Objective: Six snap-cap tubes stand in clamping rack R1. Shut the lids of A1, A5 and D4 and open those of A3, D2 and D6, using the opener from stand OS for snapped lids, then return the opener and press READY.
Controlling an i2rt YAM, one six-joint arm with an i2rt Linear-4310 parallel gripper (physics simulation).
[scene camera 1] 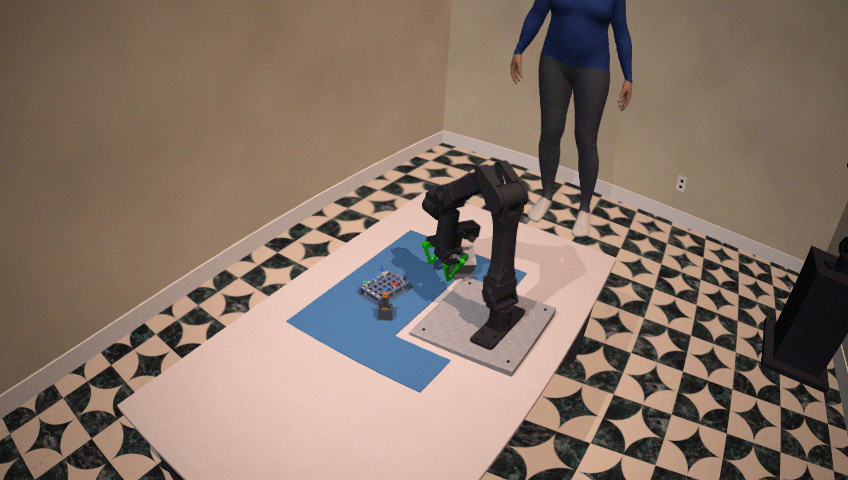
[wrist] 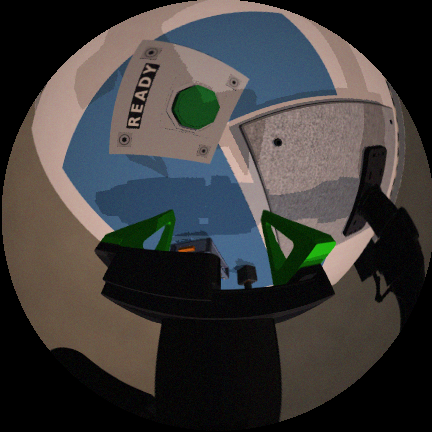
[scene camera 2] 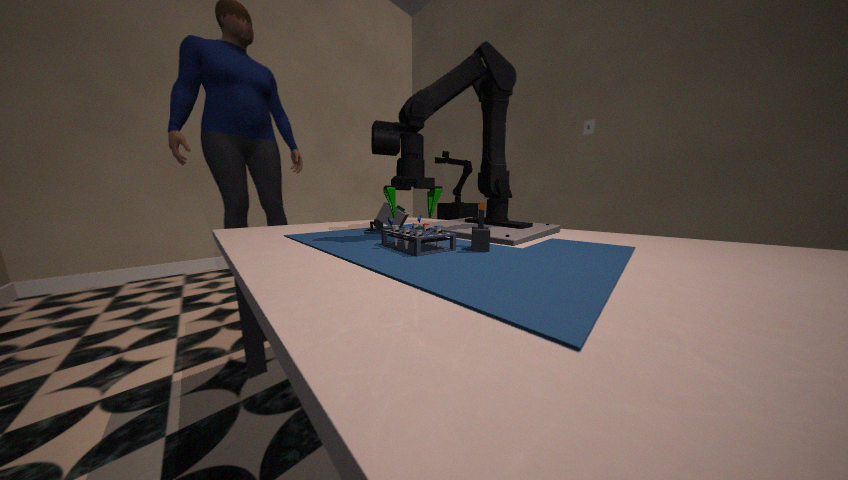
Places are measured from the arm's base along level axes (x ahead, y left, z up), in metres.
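Pixels of known places: gripper, between the fingertips: (scene camera 1: 439, 272) (wrist: 217, 214) (scene camera 2: 412, 218); arm's base, origin of its link: (scene camera 1: 498, 326) (wrist: 365, 196) (scene camera 2: 496, 223).
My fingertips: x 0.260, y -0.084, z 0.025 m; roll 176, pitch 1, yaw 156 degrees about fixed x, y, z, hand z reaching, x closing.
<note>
Ahead of a thing's pixels: the offset from my fingertips to its top centre. Level surfaces: height alone.
My gripper (scene camera 1: 440, 270) (scene camera 2: 411, 217) (wrist: 217, 214) is open and empty, pointing down beside the READY box. The READY box @(0.011 m back, 0.108 m right, 0.040 m up) (scene camera 1: 467, 268) (scene camera 2: 382, 214) (wrist: 165, 137) is light grey and tilted, with a green button @(0.026 m back, 0.092 m right, 0.031 m up) (wrist: 196, 107) on its face. Rack R1 @(0.098 m ahead, 0.133 m left, 0.014 m up) (scene camera 2: 418, 246) (wrist: 204, 245) is grey and stands on the blue mat; it also shows in scene camera 1, where small blue, red, green and white lids are too small to read as open or shut. The opener @(0.022 m ahead, 0.228 m left, 0.041 m up) (scene camera 1: 385, 295) (scene camera 2: 481, 206) has an orange top and stands upright in the dark stand OS @(0.022 m ahead, 0.228 m left, 0.004 m down) (scene camera 1: 385, 312) (scene camera 2: 480, 239) (wrist: 247, 274).
The blue mat @(0.044 m down) (scene camera 1: 339, 321) (scene camera 2: 505, 279) (wrist: 260, 45) lies on the pale table @(0.047 m down) (scene camera 1: 267, 392) (scene camera 2: 684, 333). The arm's grey base plate (scene camera 1: 434, 324) (scene camera 2: 544, 230) (wrist: 310, 130) is beside the mat. A person (scene camera 1: 574, 89) (scene camera 2: 238, 95) stands beyond the table.
</note>
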